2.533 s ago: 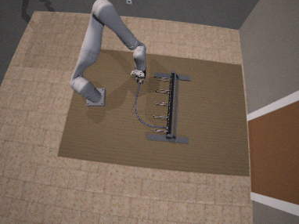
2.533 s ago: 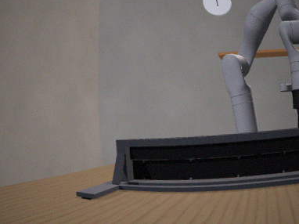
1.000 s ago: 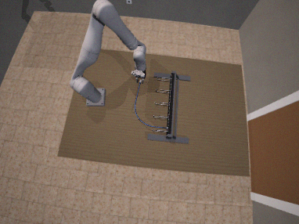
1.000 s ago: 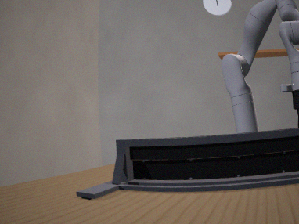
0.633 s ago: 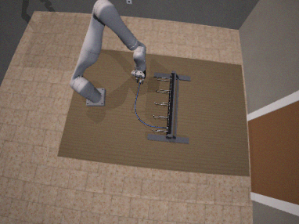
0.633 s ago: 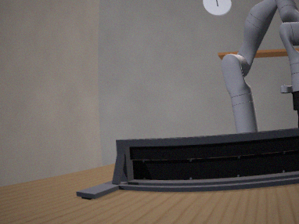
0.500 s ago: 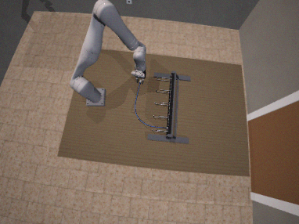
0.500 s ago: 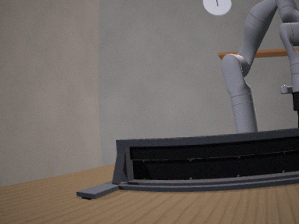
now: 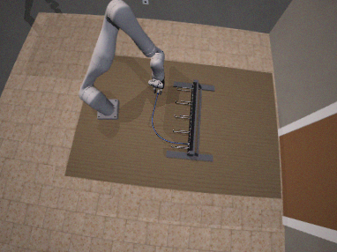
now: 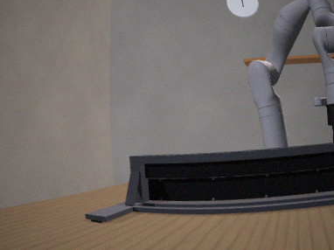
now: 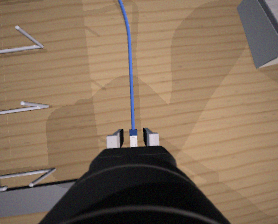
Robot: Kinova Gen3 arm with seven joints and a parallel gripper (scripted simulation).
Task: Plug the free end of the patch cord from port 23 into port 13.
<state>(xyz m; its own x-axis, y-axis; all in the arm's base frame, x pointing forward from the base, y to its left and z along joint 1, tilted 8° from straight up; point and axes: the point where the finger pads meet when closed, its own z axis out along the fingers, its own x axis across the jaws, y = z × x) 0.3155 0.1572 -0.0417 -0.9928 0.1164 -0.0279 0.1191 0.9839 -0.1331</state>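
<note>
My hand is 1 cm to the right of the free-end plug and 1 cm above it.
</note>
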